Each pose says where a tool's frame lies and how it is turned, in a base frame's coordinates. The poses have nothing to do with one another.
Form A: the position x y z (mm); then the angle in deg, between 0 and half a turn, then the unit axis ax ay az.
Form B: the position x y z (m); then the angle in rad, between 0 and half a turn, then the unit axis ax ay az. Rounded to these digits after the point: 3 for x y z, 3 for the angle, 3 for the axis.
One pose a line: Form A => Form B
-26 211 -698 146.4 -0.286 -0.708 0.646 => -0.026 0.211 -0.698 2.555 -0.286 -0.708 0.646
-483 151 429 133.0 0.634 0.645 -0.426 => -0.483 0.151 0.429 2.321 0.634 0.645 -0.426
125 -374 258 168.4 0.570 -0.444 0.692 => 0.125 -0.374 0.258 2.939 0.570 -0.444 0.692
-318 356 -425 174.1 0.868 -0.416 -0.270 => -0.318 0.356 -0.425 3.039 0.868 -0.416 -0.270
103 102 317 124.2 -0.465 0.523 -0.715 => 0.103 0.102 0.317 2.168 -0.465 0.523 -0.715
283 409 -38 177.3 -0.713 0.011 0.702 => 0.283 0.409 -0.038 3.094 -0.713 0.011 0.702
